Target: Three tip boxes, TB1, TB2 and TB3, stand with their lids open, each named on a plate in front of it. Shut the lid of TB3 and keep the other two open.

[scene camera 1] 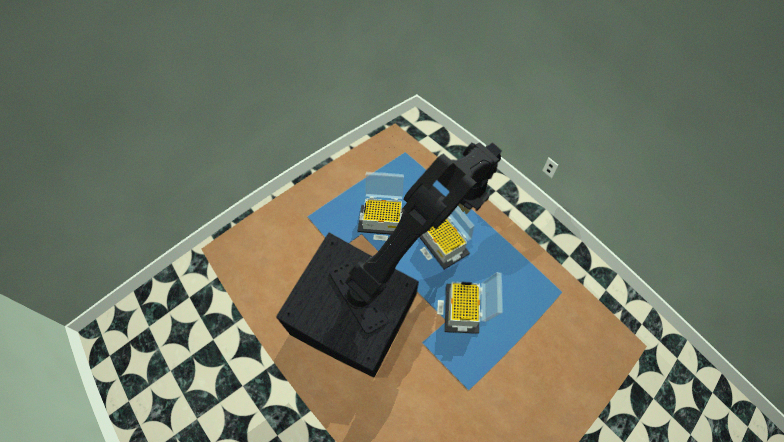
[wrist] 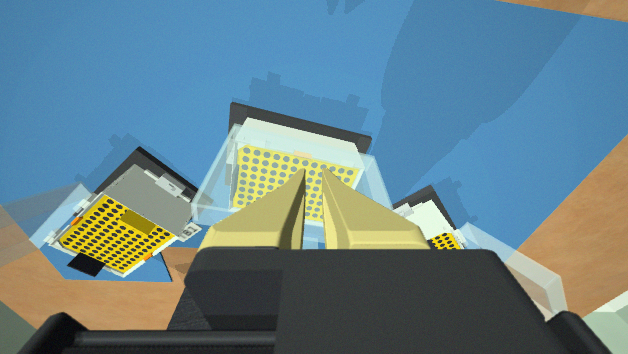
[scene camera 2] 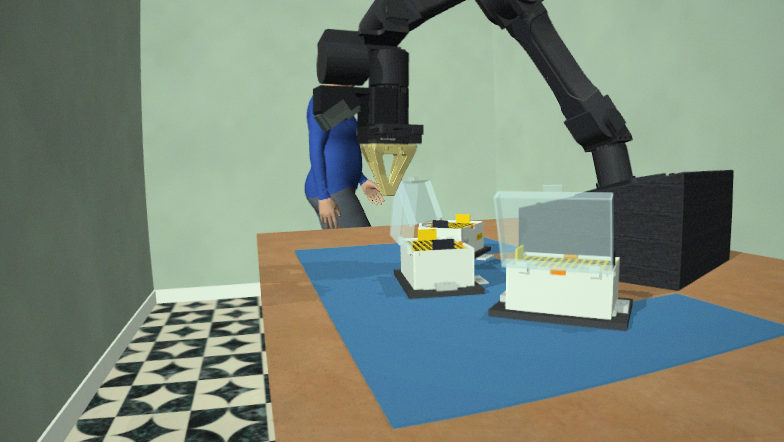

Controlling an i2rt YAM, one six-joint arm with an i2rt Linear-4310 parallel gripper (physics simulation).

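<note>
There is a blue mat in the pictures, and with it I see my own gripper. The wrist view shows my gripper too.
</note>
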